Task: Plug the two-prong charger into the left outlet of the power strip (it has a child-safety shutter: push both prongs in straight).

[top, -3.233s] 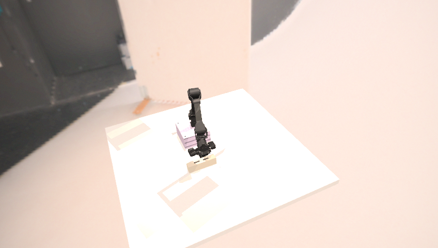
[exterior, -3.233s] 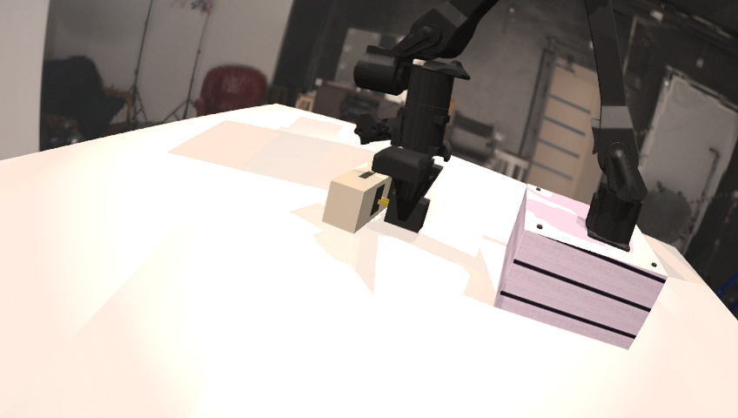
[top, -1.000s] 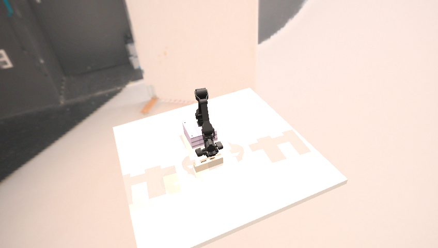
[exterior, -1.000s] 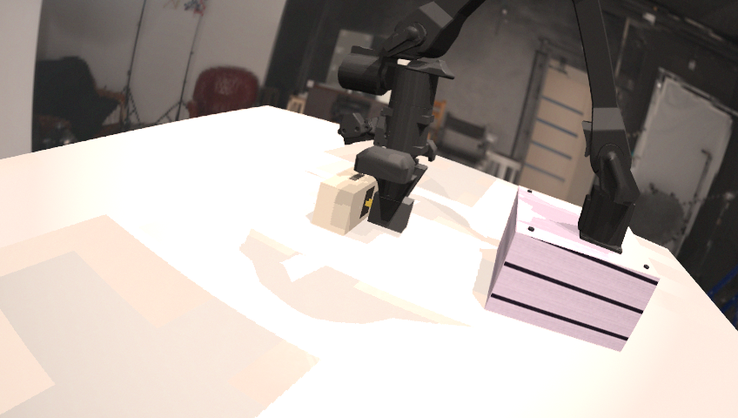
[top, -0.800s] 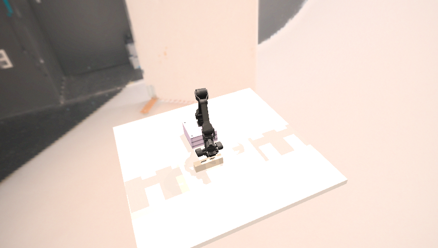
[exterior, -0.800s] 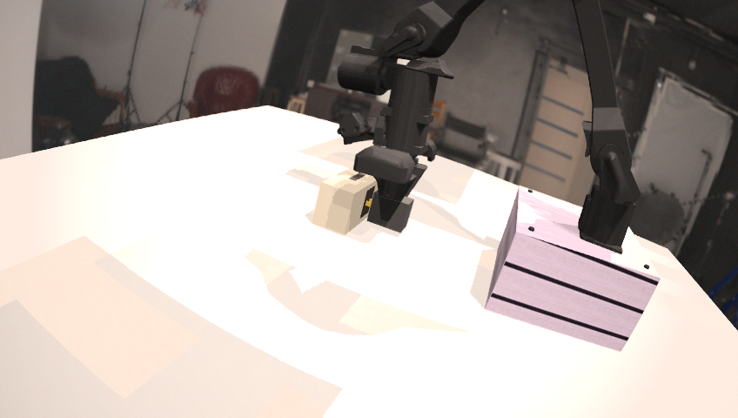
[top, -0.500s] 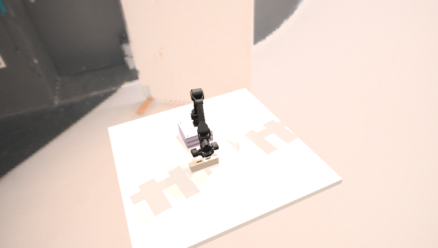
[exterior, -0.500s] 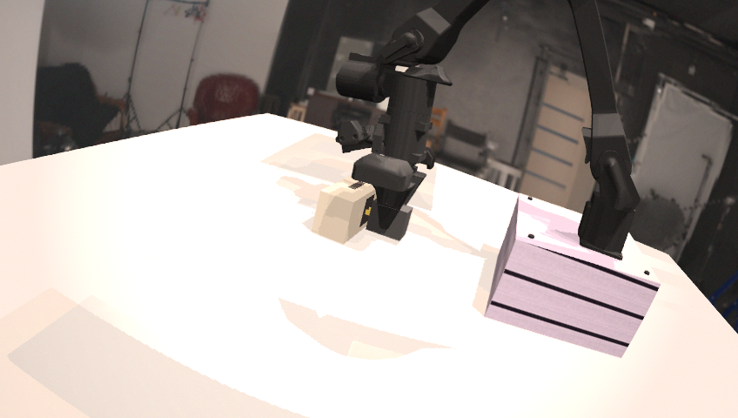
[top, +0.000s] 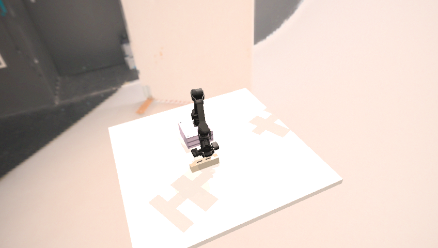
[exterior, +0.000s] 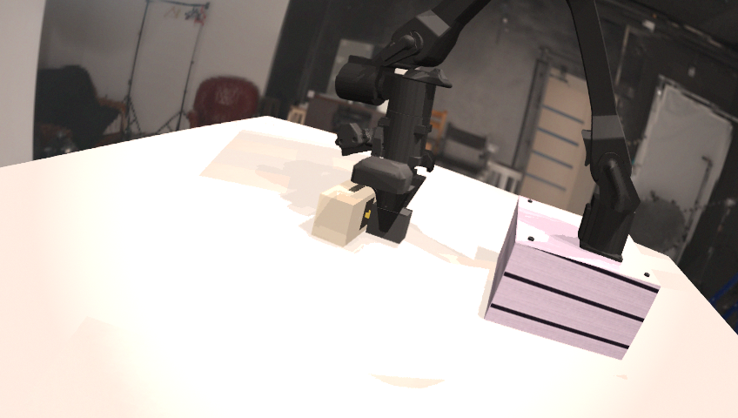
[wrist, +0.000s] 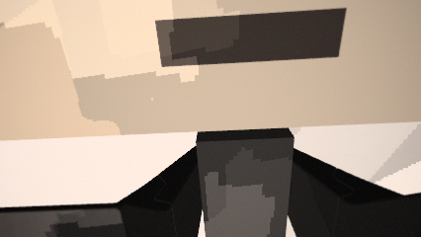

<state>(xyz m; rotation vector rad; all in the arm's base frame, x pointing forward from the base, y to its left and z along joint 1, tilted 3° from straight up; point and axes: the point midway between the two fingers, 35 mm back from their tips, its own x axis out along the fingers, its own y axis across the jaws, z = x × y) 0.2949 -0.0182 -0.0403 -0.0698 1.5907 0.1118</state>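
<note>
Now: the black two-prong charger 2 cm ahead of my gripper tip and 1 cm above it.
</note>
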